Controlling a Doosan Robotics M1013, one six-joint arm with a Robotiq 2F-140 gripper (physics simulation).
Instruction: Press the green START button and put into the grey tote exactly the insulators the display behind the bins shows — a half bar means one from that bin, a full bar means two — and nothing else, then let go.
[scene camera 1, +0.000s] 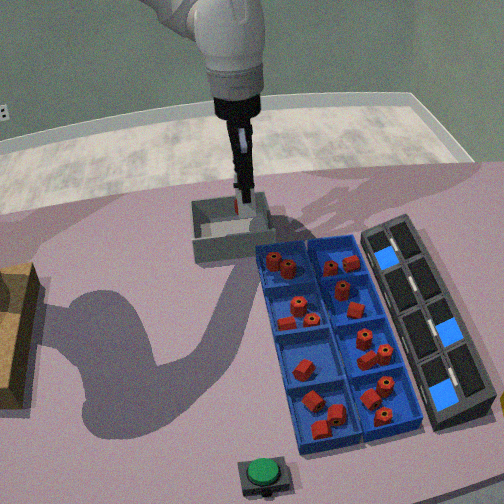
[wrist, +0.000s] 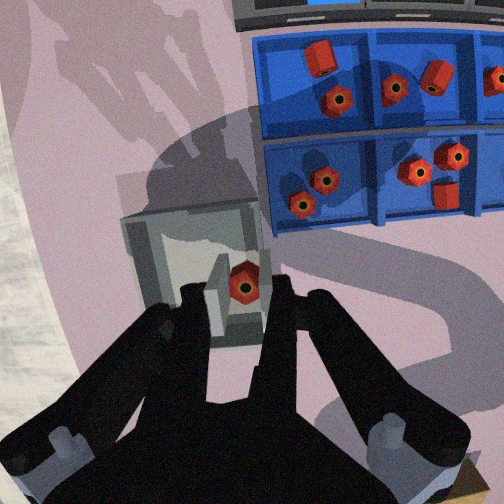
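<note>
My gripper (scene camera 1: 243, 200) hangs straight down over the grey tote (scene camera 1: 232, 230), its fingertips at about rim height. In the wrist view the gripper (wrist: 244, 290) is shut on a red insulator (wrist: 245, 286), held between the two grey pads above the tote floor (wrist: 195, 260). I see nothing else in the tote. The blue bin tray (scene camera 1: 337, 340) holds one to three red insulators per compartment. The display (scene camera 1: 427, 320) shows three lit blue patches (scene camera 1: 386, 257) (scene camera 1: 449, 331) (scene camera 1: 443, 393). The green START button (scene camera 1: 263, 471) sits at the front.
A wooden box (scene camera 1: 15, 335) stands at the left edge. The bin tray lies directly right of the tote, with the display beyond it. A small yellow object (scene camera 1: 501, 402) shows at the right edge.
</note>
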